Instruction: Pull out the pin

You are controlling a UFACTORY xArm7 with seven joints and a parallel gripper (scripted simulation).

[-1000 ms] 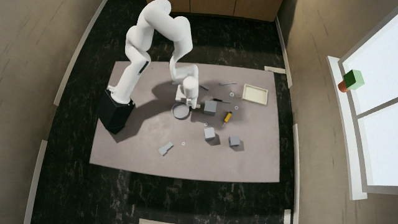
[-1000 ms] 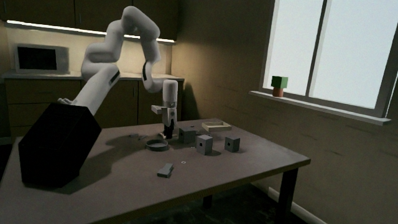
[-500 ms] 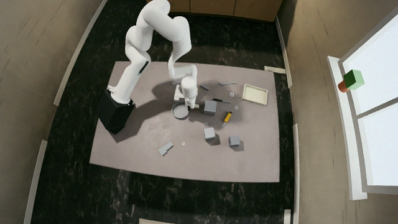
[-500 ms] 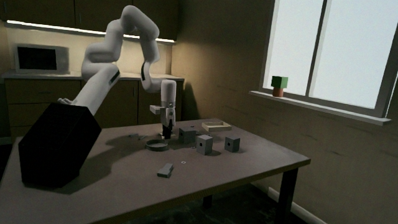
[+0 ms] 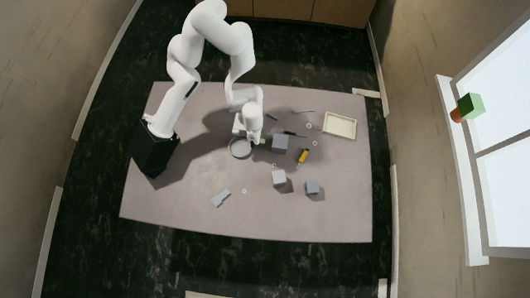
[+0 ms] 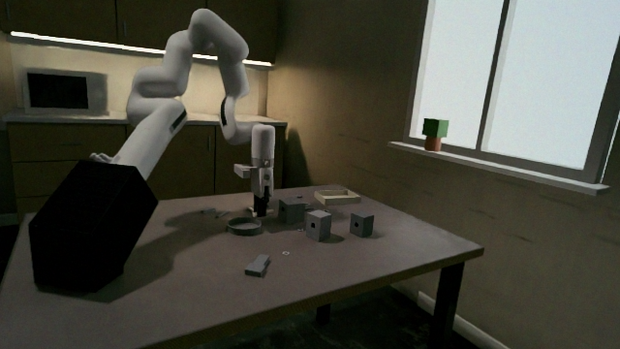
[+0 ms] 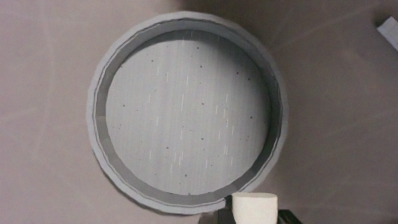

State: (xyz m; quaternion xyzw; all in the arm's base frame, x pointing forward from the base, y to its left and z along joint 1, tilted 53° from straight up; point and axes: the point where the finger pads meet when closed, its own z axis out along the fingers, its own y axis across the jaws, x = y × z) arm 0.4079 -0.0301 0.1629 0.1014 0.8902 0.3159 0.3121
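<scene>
The round grey dish lies 60 mm behind my hand, 40 mm to the right of it and 40 mm below it. Round my hand: cream tray: 410 mm ahead, 160 mm to the left, 40 mm below.
</scene>
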